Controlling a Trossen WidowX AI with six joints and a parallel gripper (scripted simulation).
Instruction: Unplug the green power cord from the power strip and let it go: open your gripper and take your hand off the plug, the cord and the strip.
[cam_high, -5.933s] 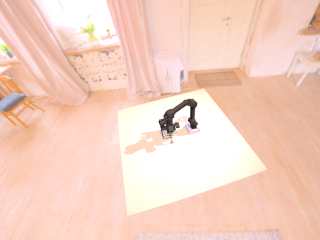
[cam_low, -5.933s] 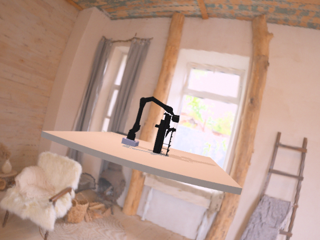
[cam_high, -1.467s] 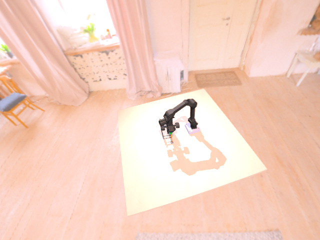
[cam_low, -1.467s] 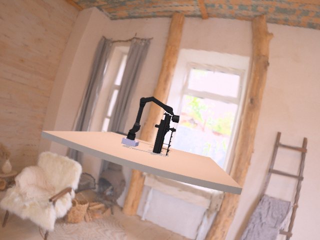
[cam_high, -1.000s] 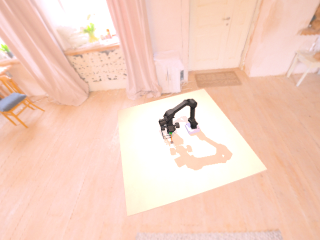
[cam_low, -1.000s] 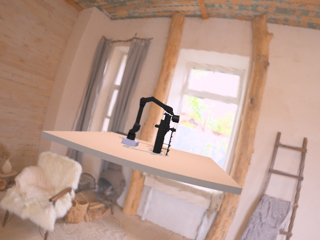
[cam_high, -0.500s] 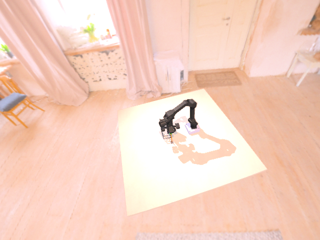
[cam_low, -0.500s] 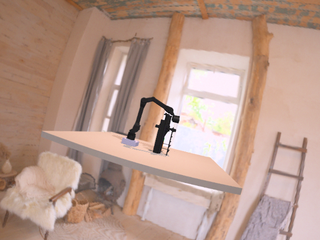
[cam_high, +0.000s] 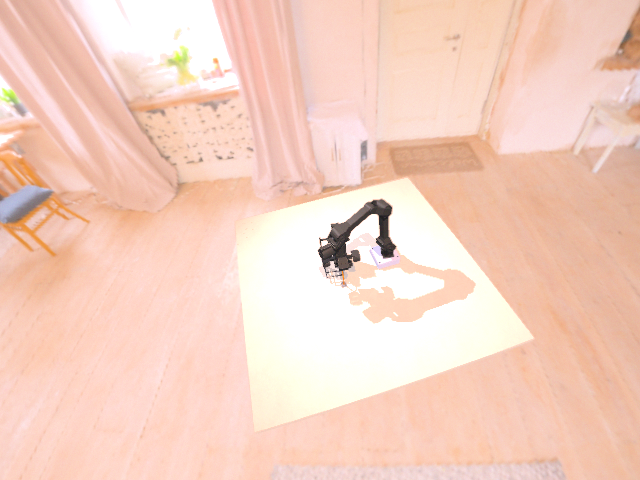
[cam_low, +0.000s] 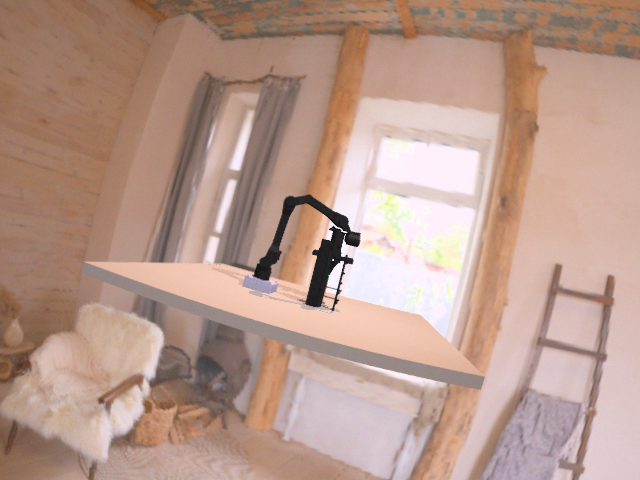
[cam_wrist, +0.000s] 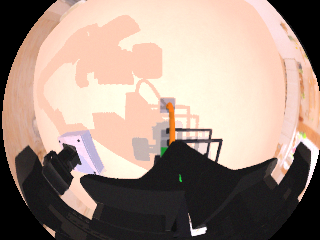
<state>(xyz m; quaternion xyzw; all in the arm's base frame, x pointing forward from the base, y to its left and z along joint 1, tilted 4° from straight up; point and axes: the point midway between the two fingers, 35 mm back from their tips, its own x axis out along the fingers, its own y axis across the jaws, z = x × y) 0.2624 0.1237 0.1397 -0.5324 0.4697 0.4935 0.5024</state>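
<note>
The green plug lies 6 cm to the right of my gripper tip.
</note>
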